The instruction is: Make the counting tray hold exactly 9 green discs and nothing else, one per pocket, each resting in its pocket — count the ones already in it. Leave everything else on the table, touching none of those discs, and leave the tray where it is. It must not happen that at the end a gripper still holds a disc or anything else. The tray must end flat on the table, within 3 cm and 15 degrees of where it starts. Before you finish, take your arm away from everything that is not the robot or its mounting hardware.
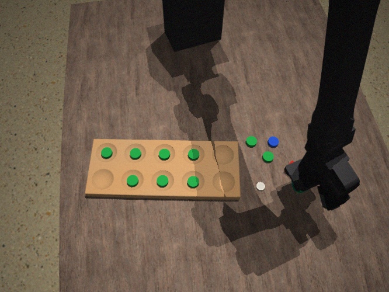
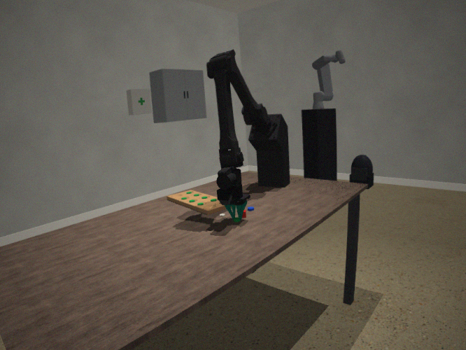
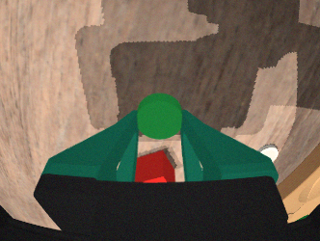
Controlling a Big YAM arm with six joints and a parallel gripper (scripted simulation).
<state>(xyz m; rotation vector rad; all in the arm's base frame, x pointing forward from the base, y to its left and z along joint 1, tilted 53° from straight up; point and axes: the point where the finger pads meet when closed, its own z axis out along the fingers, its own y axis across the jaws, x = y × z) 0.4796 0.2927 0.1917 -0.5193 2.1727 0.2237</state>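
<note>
Right now my hand is 4 cm past the red cube and 3 cm to the left of it. From my hand the other things lie so: white disc: 3 cm ahead, 9 cm to the right, 1 cm below; counting tray: 5 cm ahead, 34 cm to the right; blue disc: 11 cm behind, 9 cm to the right, 1 cm below.
</note>
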